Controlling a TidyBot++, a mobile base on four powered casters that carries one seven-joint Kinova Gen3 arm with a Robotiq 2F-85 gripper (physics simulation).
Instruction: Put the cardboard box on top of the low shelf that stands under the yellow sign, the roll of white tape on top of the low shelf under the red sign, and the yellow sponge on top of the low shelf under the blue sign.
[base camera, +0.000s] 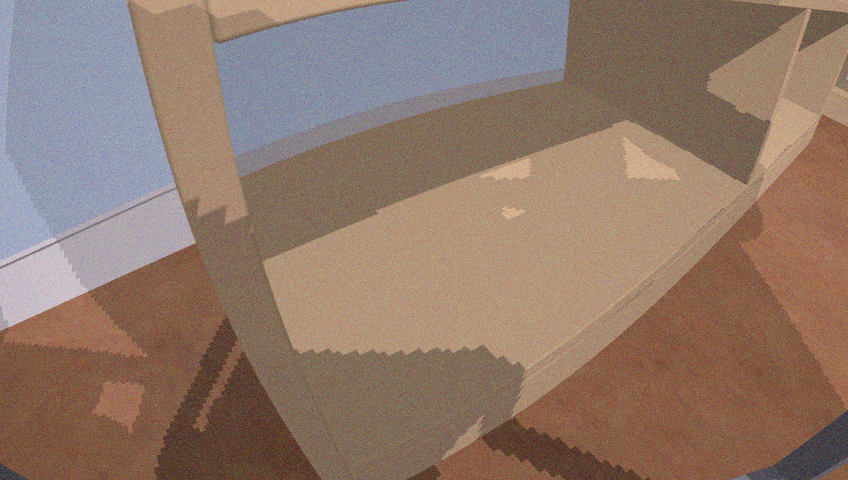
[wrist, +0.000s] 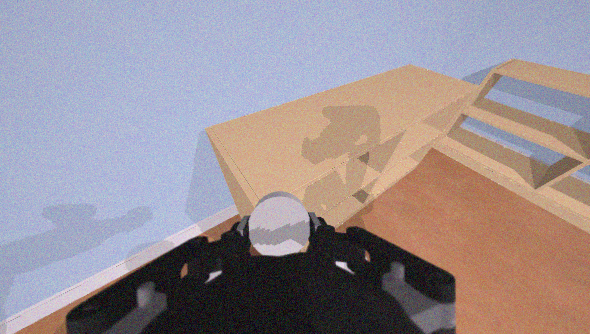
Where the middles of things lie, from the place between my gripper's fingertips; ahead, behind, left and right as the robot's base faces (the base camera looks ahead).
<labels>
My gripper is now 10 mm below the roll of white tape (wrist: 279, 225).
</labels>
